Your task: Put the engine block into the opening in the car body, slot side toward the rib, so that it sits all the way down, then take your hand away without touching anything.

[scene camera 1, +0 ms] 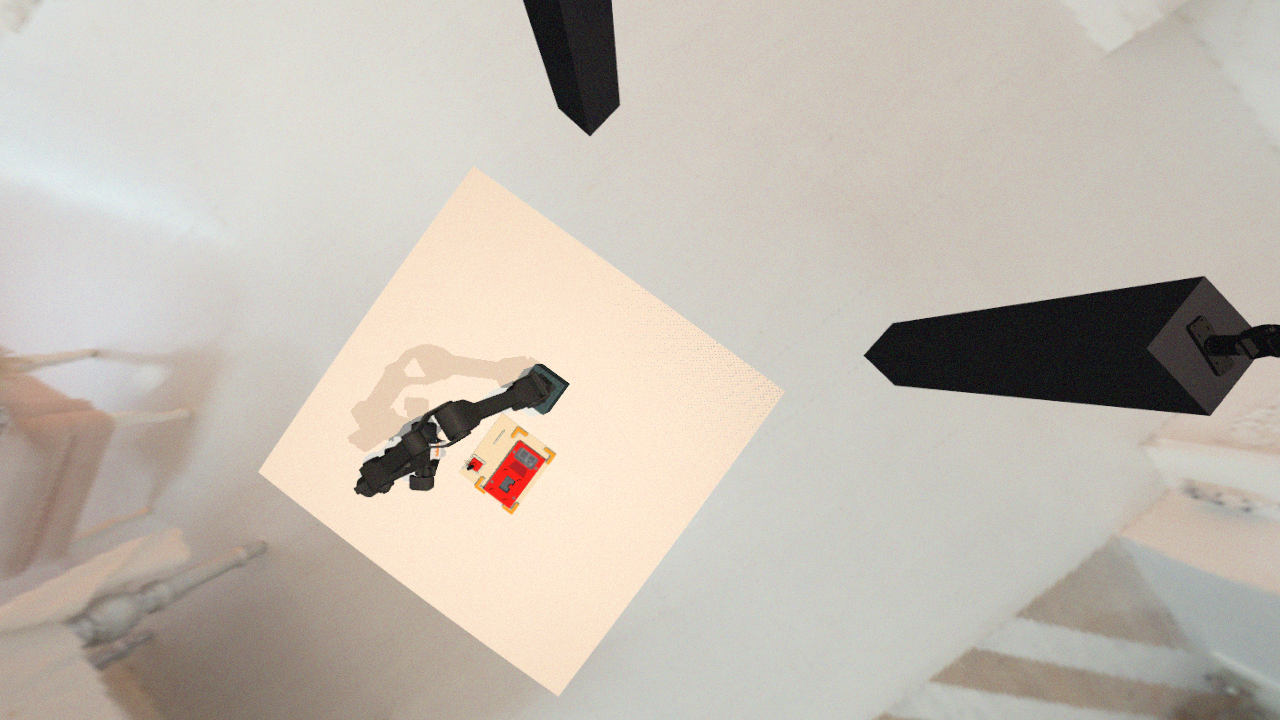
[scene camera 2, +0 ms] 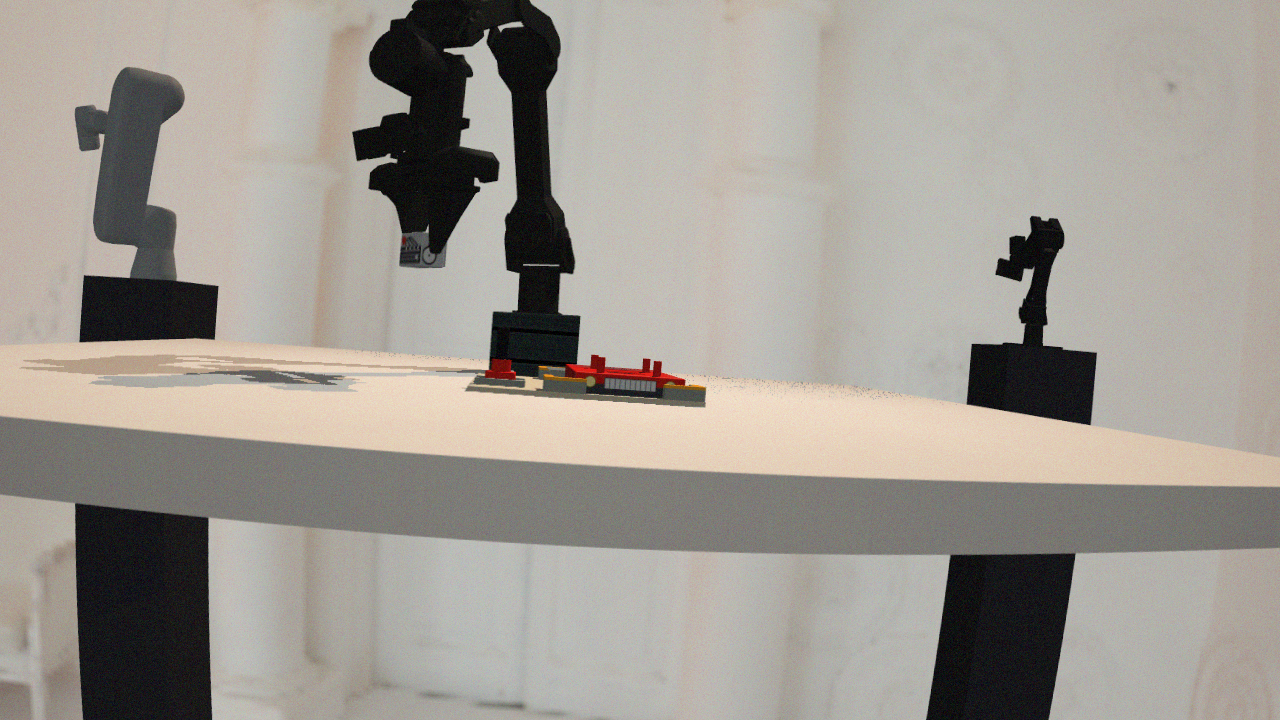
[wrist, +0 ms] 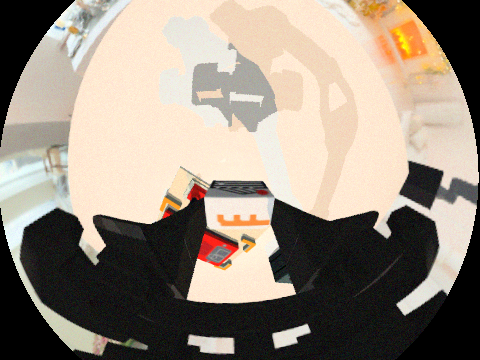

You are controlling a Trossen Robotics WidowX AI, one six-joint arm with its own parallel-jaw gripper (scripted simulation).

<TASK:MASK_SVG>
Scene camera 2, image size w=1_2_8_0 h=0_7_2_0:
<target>my gripper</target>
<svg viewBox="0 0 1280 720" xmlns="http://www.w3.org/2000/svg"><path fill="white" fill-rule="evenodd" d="M417 102L410 105L409 114L388 114L382 117L379 127L360 129L352 132L357 161L386 157L388 154L391 154L390 158L397 159L397 163L390 162L378 165L370 172L368 189L381 191L384 196L392 201L398 212L402 234L426 232L429 224L429 252L431 254L440 254L463 212L475 194L480 192L481 187L474 185L474 178L477 178L479 183L498 181L500 162L492 152L459 146L462 130L469 129L469 122L471 120L470 118L462 118L462 108L440 102Z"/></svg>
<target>engine block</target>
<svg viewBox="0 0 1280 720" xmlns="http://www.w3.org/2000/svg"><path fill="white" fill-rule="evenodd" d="M402 234L400 267L445 267L447 242L440 254L431 254L429 252L429 232Z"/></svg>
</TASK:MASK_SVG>
